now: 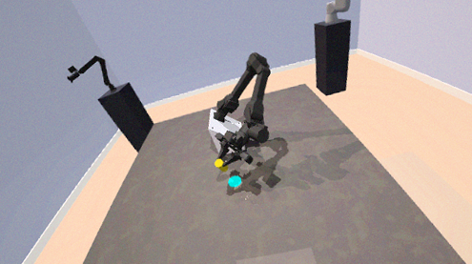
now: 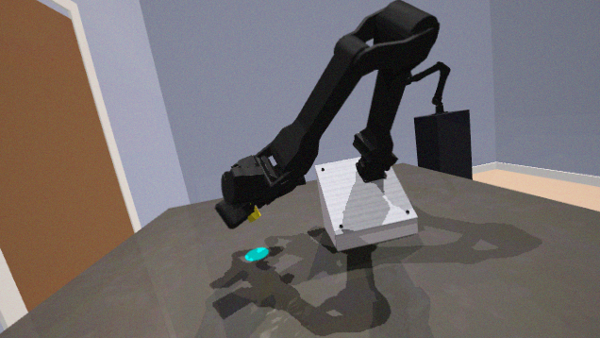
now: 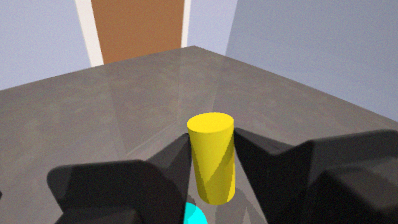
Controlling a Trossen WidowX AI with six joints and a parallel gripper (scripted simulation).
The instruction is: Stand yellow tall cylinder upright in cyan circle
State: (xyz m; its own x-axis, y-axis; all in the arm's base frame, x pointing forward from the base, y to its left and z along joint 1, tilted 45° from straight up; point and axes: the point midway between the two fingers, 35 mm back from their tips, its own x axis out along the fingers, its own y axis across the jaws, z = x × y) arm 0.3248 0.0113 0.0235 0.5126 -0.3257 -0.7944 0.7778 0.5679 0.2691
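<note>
The cyan circle is 14 cm below my gripper tip, 3 cm to the left of it and 1 cm behind it. The rest, counted from my gripper tip: yellow tall cylinder (2 cm below, 1 cm behind).
</note>
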